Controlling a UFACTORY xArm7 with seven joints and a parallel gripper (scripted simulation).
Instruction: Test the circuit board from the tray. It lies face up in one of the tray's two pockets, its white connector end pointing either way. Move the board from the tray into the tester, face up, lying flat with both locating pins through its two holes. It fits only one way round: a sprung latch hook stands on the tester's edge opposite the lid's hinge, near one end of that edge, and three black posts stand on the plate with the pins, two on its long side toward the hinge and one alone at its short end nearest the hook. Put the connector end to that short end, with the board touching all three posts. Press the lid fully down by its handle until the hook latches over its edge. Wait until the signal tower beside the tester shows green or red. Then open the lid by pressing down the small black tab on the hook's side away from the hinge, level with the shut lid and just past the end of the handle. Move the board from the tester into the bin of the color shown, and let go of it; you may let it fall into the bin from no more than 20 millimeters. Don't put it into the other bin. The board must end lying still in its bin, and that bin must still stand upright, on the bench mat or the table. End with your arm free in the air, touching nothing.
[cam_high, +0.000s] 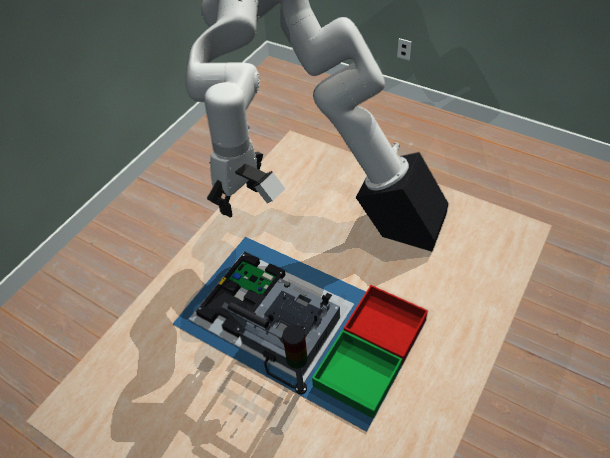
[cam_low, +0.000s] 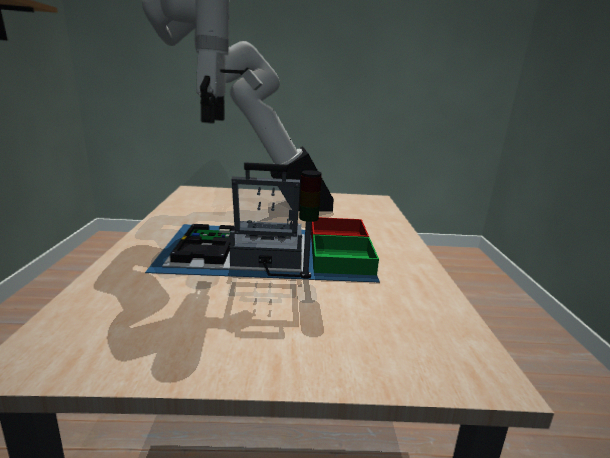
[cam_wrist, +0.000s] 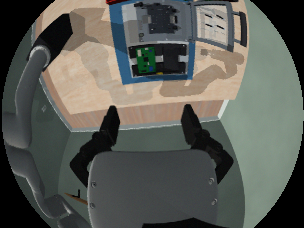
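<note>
The green circuit board lies 10 mm behind my hand, 20 mm to the right of it and 320 mm below it. Round my hand: clear lid: 200 mm ahead, 120 mm to the left, 160 mm below; tester plate: 80 mm ahead, 150 mm to the left, 270 mm below; red bin: 360 mm to the left, 330 mm below.
</note>
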